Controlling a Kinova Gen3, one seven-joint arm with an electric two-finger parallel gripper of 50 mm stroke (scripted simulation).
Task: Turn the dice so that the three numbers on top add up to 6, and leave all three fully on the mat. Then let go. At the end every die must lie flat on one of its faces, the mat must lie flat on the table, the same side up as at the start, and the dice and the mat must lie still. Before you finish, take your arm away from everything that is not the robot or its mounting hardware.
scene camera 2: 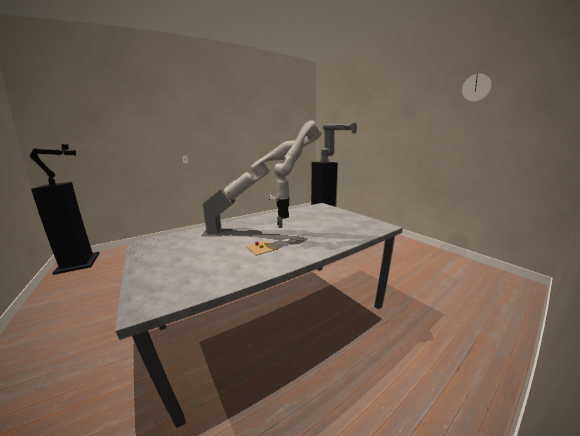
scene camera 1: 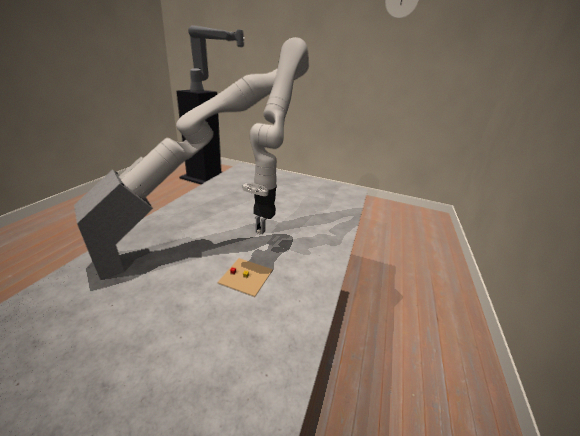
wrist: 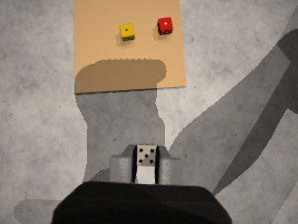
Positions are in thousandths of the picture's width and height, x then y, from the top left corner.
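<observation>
Tan mat (scene camera 1: 446,630), 0.93 m from the lens.
</observation>
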